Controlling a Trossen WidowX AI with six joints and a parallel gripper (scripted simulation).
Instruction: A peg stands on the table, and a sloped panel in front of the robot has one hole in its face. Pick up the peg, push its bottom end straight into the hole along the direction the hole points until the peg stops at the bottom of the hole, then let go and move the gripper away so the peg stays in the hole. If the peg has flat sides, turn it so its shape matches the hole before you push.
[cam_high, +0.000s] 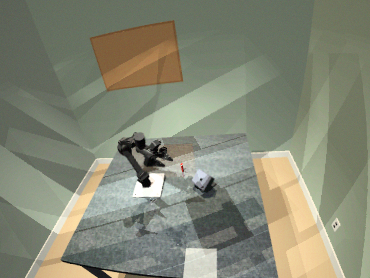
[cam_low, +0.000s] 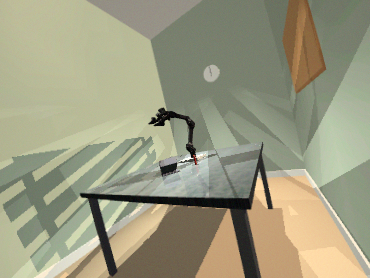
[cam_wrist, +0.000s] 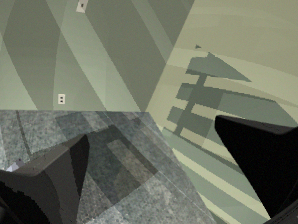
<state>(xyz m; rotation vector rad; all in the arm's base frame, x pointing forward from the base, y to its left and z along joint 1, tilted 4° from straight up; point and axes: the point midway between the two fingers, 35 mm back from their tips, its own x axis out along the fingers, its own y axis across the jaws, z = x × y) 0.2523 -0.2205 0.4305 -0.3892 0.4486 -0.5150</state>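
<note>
Now: gripper tip 38 cm above the red peg, 37 cm to the right of it and 4 cm short of it. Round my gripper tip: panel: 38 cm below, 19 cm to the left, 18 cm ahead.
</note>
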